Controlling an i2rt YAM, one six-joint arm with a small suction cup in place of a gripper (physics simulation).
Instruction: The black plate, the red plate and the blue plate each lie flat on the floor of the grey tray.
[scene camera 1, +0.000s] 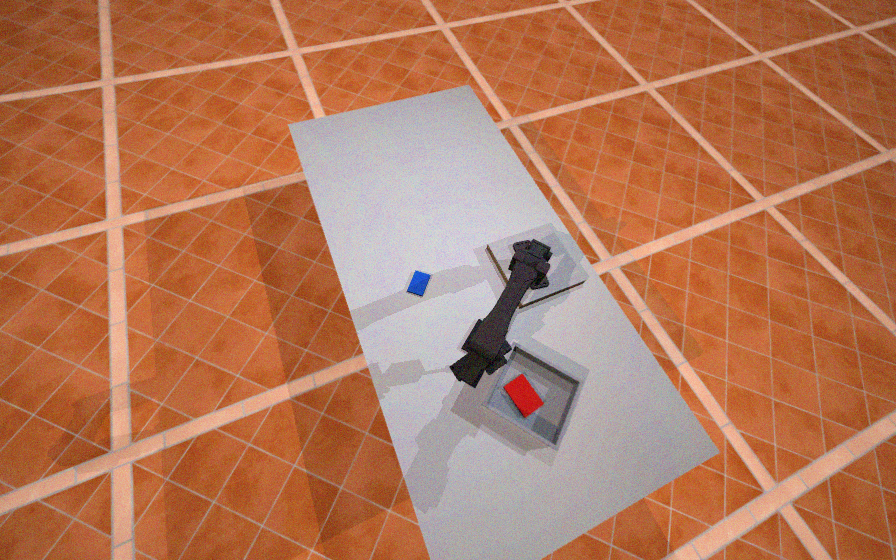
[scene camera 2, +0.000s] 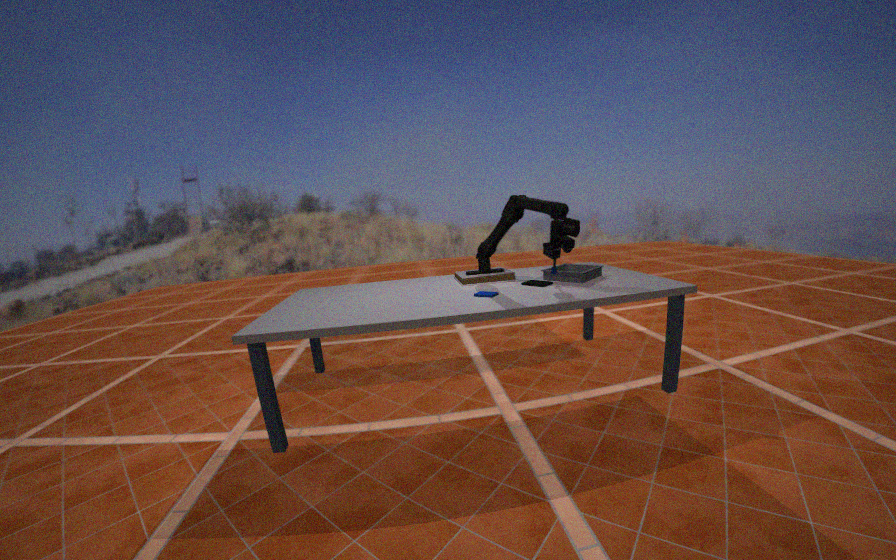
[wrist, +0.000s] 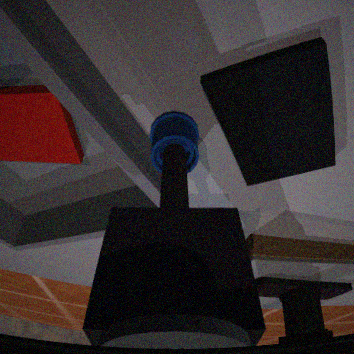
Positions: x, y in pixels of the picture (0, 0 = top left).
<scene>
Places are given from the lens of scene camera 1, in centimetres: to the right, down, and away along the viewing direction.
red plate (scene camera 1: 523, 395): 24, 36, 108
grey tray (scene camera 1: 559, 390): 36, 36, 110
</scene>
